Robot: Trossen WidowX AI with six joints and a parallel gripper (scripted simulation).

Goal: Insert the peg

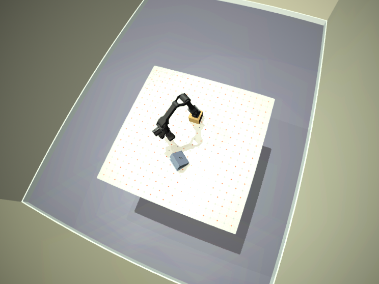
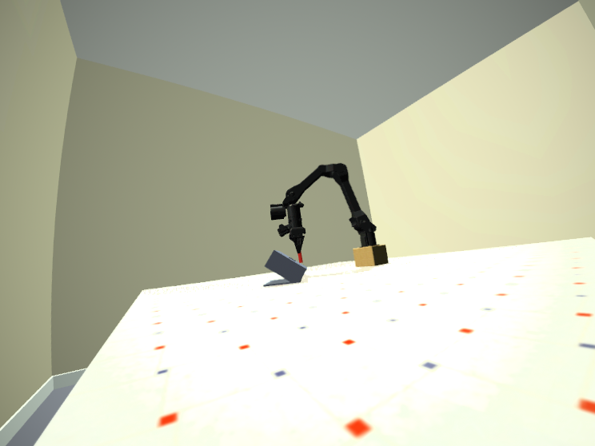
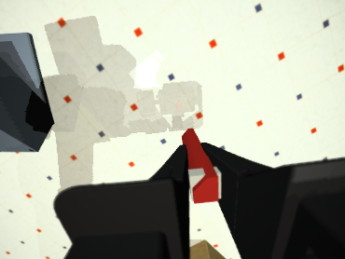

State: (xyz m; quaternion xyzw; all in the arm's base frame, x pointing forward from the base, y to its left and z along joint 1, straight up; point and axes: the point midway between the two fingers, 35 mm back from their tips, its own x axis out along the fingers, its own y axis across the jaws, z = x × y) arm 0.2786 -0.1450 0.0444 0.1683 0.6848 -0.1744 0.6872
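Right now the sloped panel is 16 cm ahead of my gripper tip, 18 cm to the left of it and 4 cm below it. Also, from my gripper tip: peg (2 cm above).
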